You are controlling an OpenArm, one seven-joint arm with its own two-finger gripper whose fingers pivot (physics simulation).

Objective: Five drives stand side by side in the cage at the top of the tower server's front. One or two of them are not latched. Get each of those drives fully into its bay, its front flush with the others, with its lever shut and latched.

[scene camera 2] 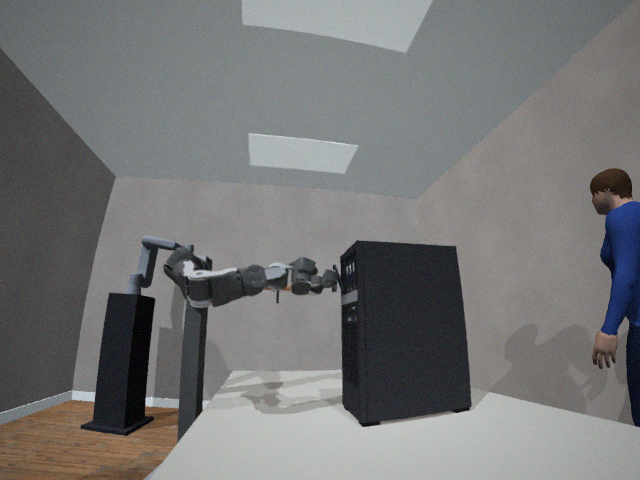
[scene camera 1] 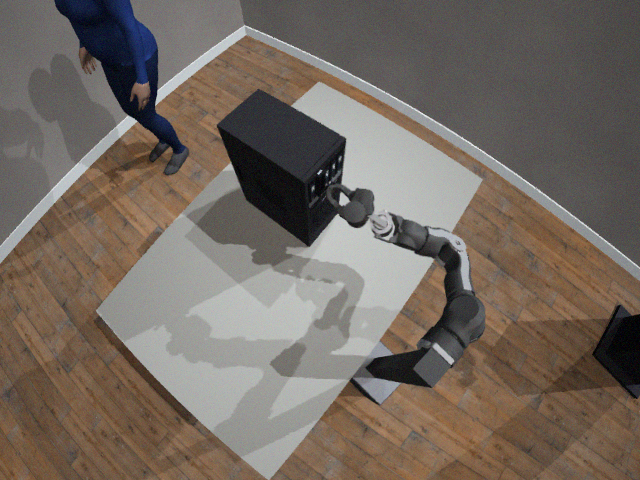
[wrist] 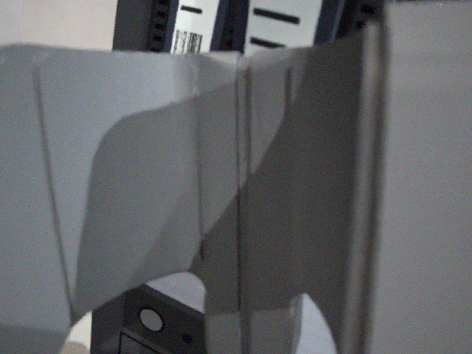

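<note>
The black tower server stands upright on the pale table. Its drive cage is at the top of the front. In the wrist view, a narrow white drive label and a wider white label show above the fingers. In scene camera 2, a dark lever stands out from the cage front at a steep slant, its top end outward. My gripper is shut and empty, its fingertips at this lever; contact is unclear. The fingers hide the lower drive fronts in the wrist view.
The pale table bears the server. A person in blue stands behind the server. A black pedestal with a small grey arm stands beyond my arm's post.
</note>
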